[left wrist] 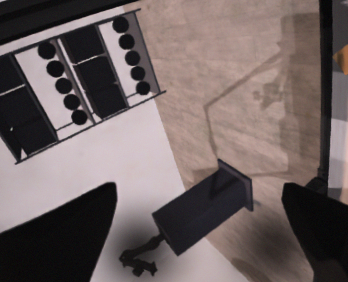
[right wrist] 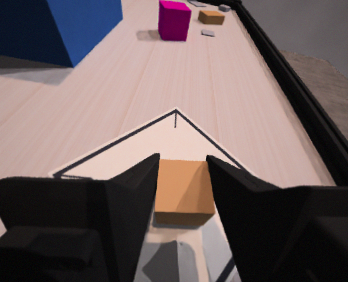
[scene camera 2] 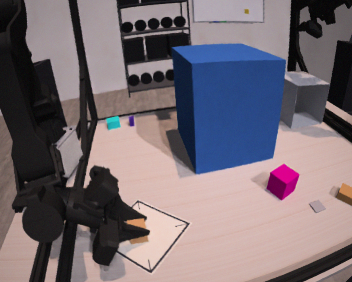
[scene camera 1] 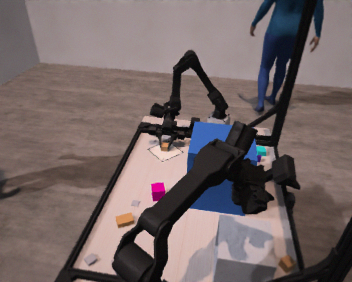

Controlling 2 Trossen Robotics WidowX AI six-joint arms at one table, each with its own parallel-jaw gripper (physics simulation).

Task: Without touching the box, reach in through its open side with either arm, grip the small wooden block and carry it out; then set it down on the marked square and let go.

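The small wooden block [scene camera 1: 164, 146] [scene camera 2: 138, 238] [right wrist: 185, 185] is held between the fingers of my right gripper [scene camera 2: 147, 225] [right wrist: 182, 159], which is shut on it. The block is at or very low over the marked square [scene camera 1: 165, 156] [scene camera 2: 165, 225] [right wrist: 150, 140], a pale, black-outlined patch; whether its underside touches is unclear. My left gripper [left wrist: 199, 191] is open and empty, raised above the table. The grey box [scene camera 1: 245, 231] [scene camera 2: 290, 100] stands far from the square, its open side showing in scene camera 2.
A tall blue block [scene camera 1: 200, 140] [scene camera 2: 230, 110] [right wrist: 90, 30] stands between the square and the grey box. A magenta cube [scene camera 1: 158, 191] [scene camera 2: 283, 182] [right wrist: 174, 21], another wooden block [scene camera 1: 124, 219] [right wrist: 211, 18] and a cyan block [scene camera 1: 261, 150] [scene camera 2: 113, 122] lie on the table.
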